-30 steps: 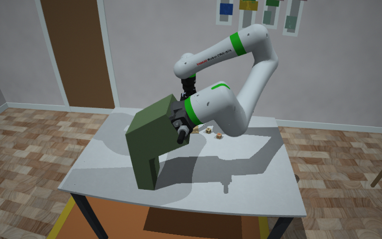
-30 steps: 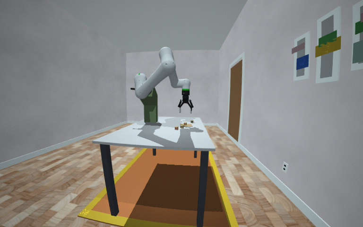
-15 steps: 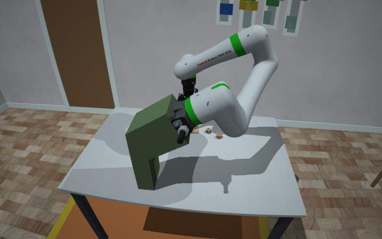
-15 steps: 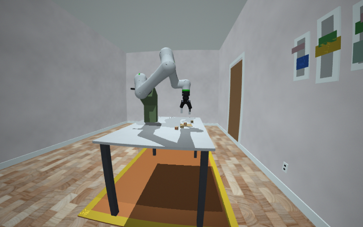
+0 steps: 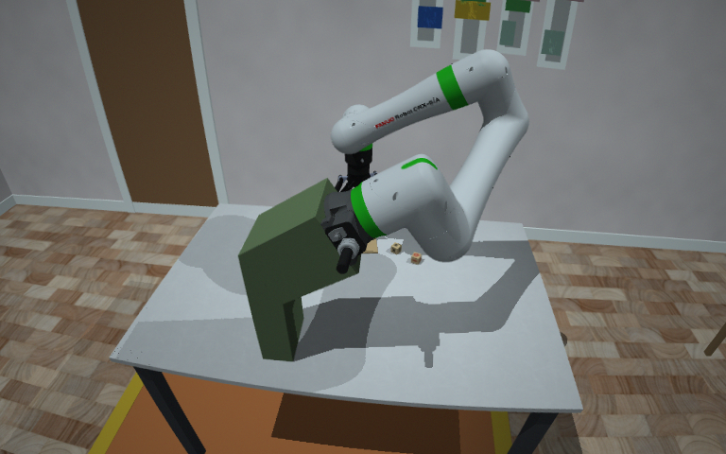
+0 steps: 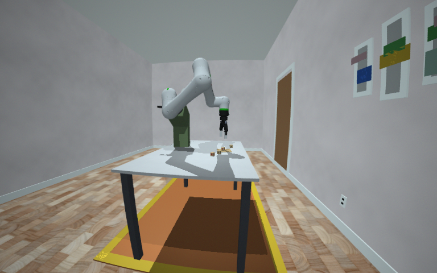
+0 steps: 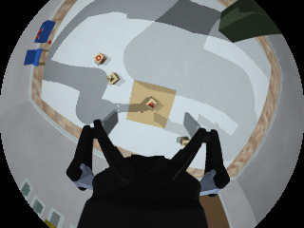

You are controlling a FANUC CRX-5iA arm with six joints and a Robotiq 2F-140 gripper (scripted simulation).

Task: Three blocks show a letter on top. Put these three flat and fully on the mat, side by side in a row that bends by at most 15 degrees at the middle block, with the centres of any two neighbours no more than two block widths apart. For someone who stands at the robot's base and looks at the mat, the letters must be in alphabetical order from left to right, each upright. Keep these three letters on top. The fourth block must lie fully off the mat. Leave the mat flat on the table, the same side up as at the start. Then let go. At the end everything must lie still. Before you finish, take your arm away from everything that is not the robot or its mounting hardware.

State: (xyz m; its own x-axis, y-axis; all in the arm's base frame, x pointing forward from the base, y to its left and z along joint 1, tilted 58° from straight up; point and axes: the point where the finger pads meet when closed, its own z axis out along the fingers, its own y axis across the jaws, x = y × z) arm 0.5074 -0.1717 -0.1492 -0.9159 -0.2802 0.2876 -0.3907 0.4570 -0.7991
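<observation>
Now: the tan mat 10 mm ahead of my hand and 140 mm below it.
</observation>
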